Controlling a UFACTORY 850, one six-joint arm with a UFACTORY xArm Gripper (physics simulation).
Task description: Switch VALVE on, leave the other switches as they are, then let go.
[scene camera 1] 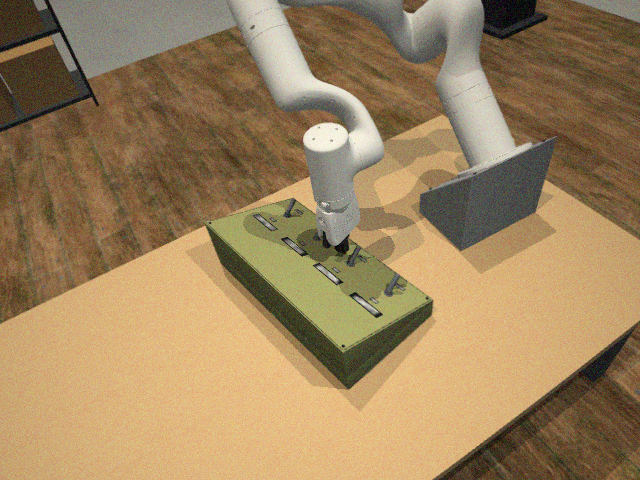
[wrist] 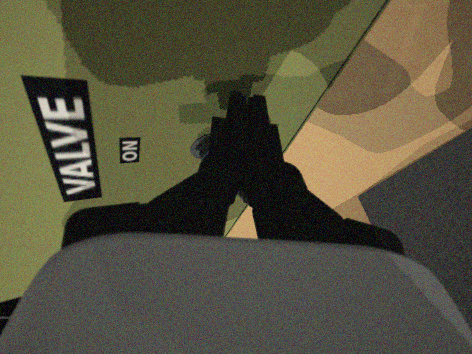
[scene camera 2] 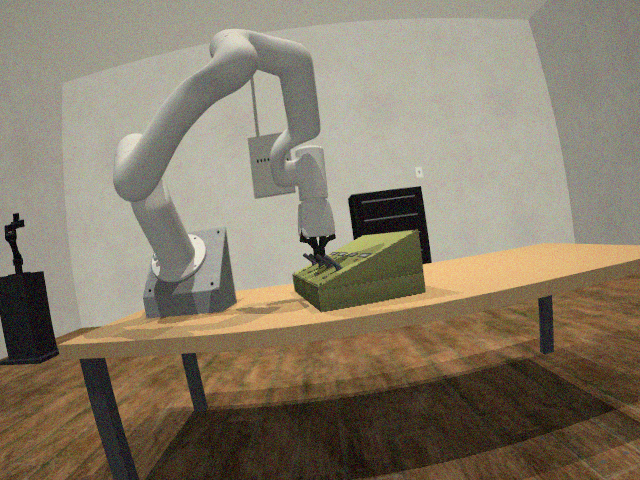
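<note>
The green sloped switch panel (scene camera 1: pixel 268 268) (scene camera 2: pixel 379 279) (wrist: pixel 35 240) carries several lever switches. The wrist view shows the VALVE label (wrist: pixel 62 137) and its ON mark (wrist: pixel 130 150), with the base of the VALVE switch (wrist: pixel 201 146) beside them. My fingers hide its lever there. In scene view 1 the VALVE lever (scene camera 1: pixel 354 255) leans toward the robot base, much like the lever nearest the right end (scene camera 1: pixel 392 284). My gripper (scene camera 1: pixel 340 249) (scene camera 2: pixel 318 252) (wrist: pixel 241 118) is shut and empty, with its tips low over the panel close beside the VALVE lever. Contact cannot be told.
The far-end lever (scene camera 1: pixel 290 207) leans toward the base side. The remaining lever, beyond VALVE, is mostly hidden by my gripper in scene view 1. The grey robot mount (scene camera 1: pixel 496 206) (scene camera 2: pixel 222 273) stands on the wooden table (scene camera 1: pixel 155 372) (scene camera 2: pixel 516 263), beyond the panel's low edge.
</note>
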